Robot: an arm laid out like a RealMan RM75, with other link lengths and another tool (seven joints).
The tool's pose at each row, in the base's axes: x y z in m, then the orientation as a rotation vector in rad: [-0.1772, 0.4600, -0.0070, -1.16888, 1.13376, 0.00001]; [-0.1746, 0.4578, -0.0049, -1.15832, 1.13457, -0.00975]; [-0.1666, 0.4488, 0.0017, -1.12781, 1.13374, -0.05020]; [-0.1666, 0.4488, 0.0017, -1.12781, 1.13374, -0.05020]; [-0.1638, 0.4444, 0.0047, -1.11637, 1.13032, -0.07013]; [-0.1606, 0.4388, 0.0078, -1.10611, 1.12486, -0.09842]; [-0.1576, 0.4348, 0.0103, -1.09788, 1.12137, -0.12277]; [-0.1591, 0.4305, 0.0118, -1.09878, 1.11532, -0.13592]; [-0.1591, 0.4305, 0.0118, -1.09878, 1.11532, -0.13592]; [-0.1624, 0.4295, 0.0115, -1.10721, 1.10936, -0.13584]
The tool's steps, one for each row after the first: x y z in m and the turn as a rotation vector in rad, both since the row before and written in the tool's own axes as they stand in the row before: [0.0010, -0.0039, 0.0001, 0.01283, 0.00318, -0.00083]; [0.0041, -0.0131, -0.0011, 0.04312, 0.01264, -0.01145]; [0.0000, 0.0000, 0.0000, 0.00000, 0.00000, 0.00000]; [0.0017, -0.0057, -0.0010, 0.01889, 0.00456, -0.00869]; [0.0025, -0.0065, -0.0014, 0.02201, 0.00708, -0.01543]; [0.0020, -0.0052, -0.0004, 0.01811, 0.00731, -0.01309]; [0.0008, -0.0027, -0.0039, 0.00636, 0.00129, -0.01138]; [0.0000, 0.0000, 0.0000, 0.00000, 0.00000, 0.00000]; [-0.0008, 0.0011, -0.0032, -0.00550, -0.00385, -0.00646]
